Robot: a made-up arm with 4 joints. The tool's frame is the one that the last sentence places.
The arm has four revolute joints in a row. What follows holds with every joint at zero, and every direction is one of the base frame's.
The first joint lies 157 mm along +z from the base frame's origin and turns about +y.
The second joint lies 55 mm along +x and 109 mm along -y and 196 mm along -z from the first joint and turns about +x.
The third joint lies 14 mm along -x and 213 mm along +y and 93 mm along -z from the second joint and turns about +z.
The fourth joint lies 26 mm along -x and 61 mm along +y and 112 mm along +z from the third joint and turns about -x.
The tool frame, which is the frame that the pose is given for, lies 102 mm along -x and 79 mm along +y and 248 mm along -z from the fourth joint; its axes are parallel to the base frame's.
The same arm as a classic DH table. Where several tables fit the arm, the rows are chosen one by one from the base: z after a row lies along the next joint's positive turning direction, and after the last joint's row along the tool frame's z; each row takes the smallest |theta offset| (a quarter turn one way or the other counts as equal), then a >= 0, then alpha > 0; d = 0 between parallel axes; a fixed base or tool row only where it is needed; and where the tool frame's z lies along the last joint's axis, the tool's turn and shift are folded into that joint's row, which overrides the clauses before.
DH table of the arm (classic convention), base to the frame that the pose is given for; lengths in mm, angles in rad. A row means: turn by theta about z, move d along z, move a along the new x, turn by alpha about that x. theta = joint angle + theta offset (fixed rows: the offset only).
base (fixed): d 157.0  theta_offset 0.0000  a 0.0  alpha -1.5708
joint 1: d -109.0  theta_offset 1.5708  a 196.0  alpha 1.5708
joint 2: d 41.0  theta_offset 1.5708  a 213.0  alpha -1.5708
joint 3: d 19.0  theta_offset 0.0000  a 61.0  alpha -1.5708
joint 4: d 128.0  theta_offset 0.0000  a 79.0  alpha 1.5708
tool (fixed): d -248.0  theta_offset -1.5708  a 0.0  alpha 0.0000

